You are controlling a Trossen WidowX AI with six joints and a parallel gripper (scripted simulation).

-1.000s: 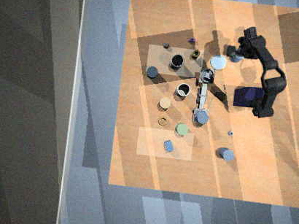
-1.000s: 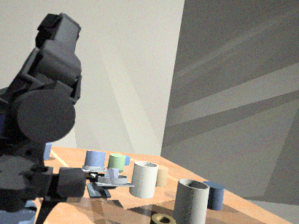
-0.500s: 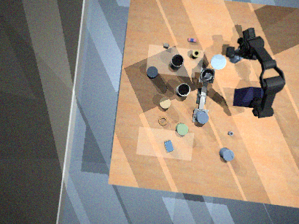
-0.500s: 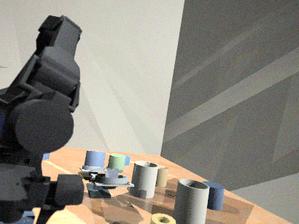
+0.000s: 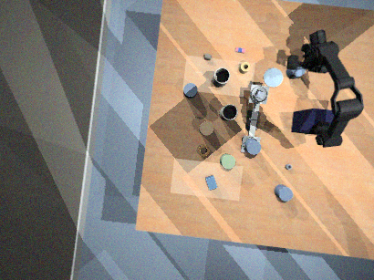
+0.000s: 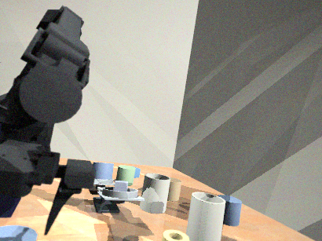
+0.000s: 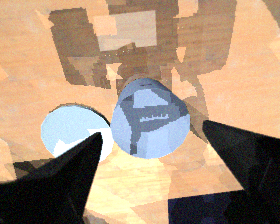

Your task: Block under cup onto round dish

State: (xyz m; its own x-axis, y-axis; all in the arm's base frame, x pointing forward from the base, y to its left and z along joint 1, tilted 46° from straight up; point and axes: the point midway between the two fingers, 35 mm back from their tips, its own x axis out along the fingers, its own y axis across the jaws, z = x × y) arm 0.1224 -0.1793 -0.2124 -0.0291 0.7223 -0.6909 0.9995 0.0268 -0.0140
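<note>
The grey block is 18 cm ahead of my gripper tip, 16 cm to the left of it and 2 cm above it. Round my gripper tip: blue block 63 cm to the left, 35 cm ahead, 5 cm below; then pale blue round dish 10 cm ahead, 6 cm below, 4 cm to the left.
</note>
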